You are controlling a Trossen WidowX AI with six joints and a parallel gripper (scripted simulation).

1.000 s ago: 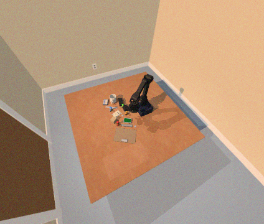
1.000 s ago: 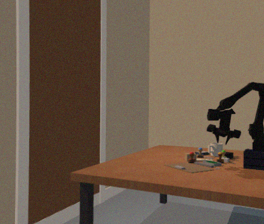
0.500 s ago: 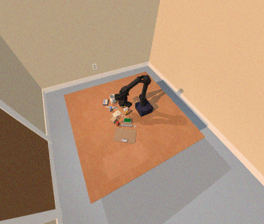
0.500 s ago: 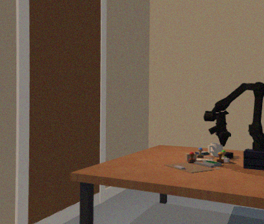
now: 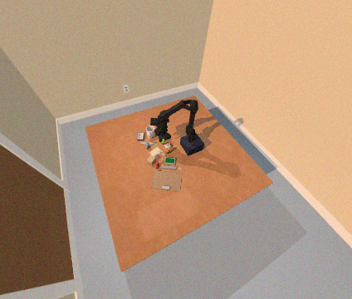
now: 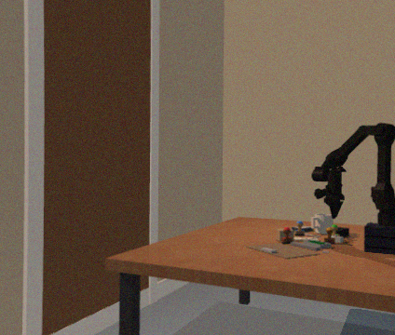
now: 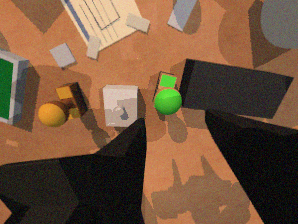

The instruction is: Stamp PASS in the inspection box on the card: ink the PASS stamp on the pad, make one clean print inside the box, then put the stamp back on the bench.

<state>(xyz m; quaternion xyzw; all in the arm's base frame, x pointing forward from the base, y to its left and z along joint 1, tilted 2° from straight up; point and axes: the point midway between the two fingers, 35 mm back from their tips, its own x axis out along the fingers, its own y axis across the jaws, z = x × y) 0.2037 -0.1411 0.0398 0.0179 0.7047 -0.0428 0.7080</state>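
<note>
Now: the green-knobbed stamp 7 cm below my gripper tip. Also, from my gripper tip: orange-knobbed stamp 1 cm ahead, 11 cm to the left, 7 cm below; dark box 1 cm behind, 8 cm to the right, 7 cm below; white block 1 cm behind, 6 cm to the left, 7 cm below.
</note>
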